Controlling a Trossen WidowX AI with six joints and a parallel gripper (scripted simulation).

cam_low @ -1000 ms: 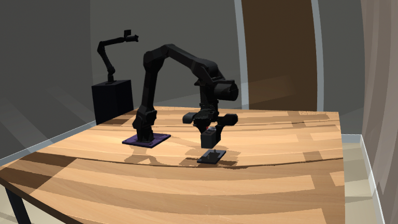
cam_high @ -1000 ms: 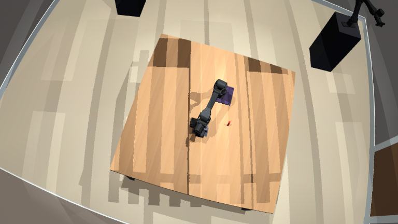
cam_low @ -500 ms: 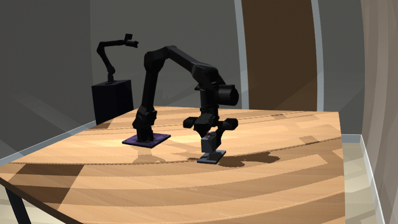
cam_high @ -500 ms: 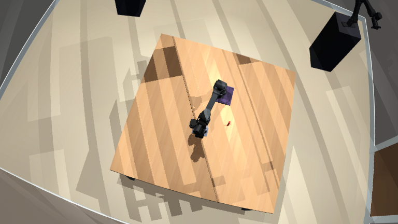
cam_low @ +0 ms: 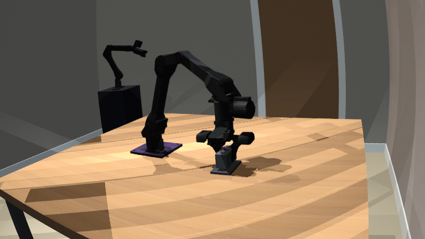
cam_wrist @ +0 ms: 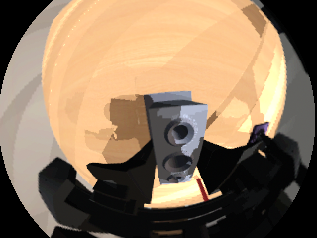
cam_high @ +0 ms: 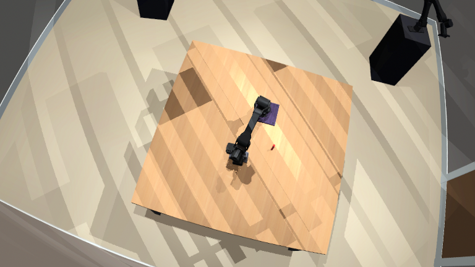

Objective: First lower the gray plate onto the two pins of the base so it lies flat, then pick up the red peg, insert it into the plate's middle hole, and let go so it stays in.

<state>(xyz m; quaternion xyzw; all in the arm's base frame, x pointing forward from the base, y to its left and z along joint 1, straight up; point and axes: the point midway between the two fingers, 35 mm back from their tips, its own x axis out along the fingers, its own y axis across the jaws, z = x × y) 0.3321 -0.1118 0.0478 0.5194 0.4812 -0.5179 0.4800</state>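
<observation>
The gray plate lies 3 cm above my gripper tip. Round my gripper tip: red peg (8 cm behind, 21 cm to the left, 1 cm above).
</observation>
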